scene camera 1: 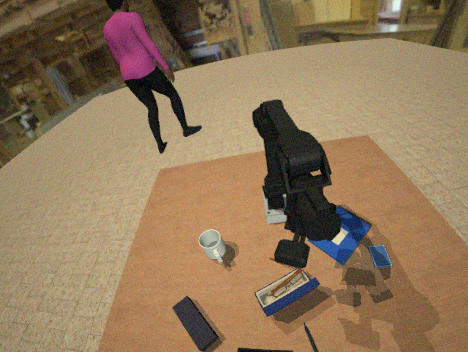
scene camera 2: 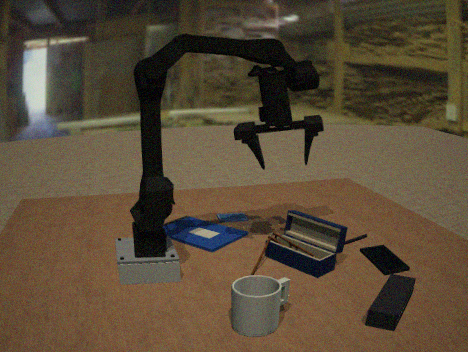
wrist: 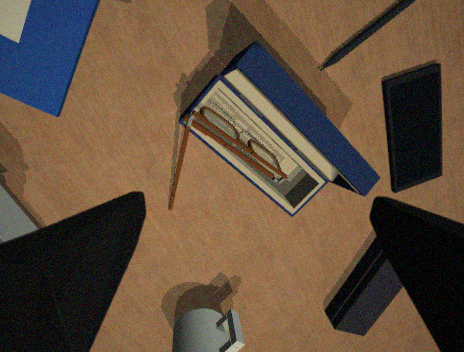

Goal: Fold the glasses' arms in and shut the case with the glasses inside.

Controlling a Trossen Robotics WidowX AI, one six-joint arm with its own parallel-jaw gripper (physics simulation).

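Frame: origin at the arm's base, x ahead, y left, z up, level; metres.
Seen in the pictures: gripper, fingertip midpoint: (scene camera 2: 285, 166) (wrist: 259, 205); arm's base, link origin: (scene camera 1: 275, 202) (scene camera 2: 149, 251).
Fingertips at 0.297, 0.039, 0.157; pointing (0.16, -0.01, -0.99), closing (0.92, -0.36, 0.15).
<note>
Offsets run from my fingertips to a thing's middle, as dx, dy, dz.
The blue glasses case (scene camera 1: 295, 297) (scene camera 2: 295, 260) (wrist: 300, 115) lies on the table with its lid raised, the cream inside showing. The brown-framed glasses @(-0.032, -0.054, -0.200) (scene camera 1: 287, 286) (wrist: 240, 145) lie in its tray. One of their arms is folded along the frame. The other arm (scene camera 2: 259, 257) (wrist: 179, 167) sticks out over the case's left end in the wrist view and slopes down outside it, towards the mug. My gripper (scene camera 2: 285, 165) (wrist: 259, 205) is open and empty, high above the table, with its fingers wide apart. In scene camera 1 its fingertips are hidden.
A grey mug @(-0.121, -0.274, -0.165) (scene camera 1: 211, 242) (scene camera 2: 255, 310) (wrist: 197, 330) stands on the mug-handle side of the case. A dark block @(+0.132, -0.315, -0.195) (scene camera 1: 195, 324) (scene camera 2: 391, 302) (wrist: 367, 300), a phone @(+0.233, -0.107, -0.208) (scene camera 2: 384, 258) (wrist: 414, 130), a pen @(+0.195, +0.029, -0.208) (scene camera 1: 310, 337) (wrist: 365, 36), a blue book @(-0.162, +0.191, -0.208) (scene camera 1: 345, 250) (wrist: 60, 65) and a small blue card @(-0.050, +0.298, -0.210) (scene camera 1: 380, 256) (scene camera 2: 232, 217) lie around.
</note>
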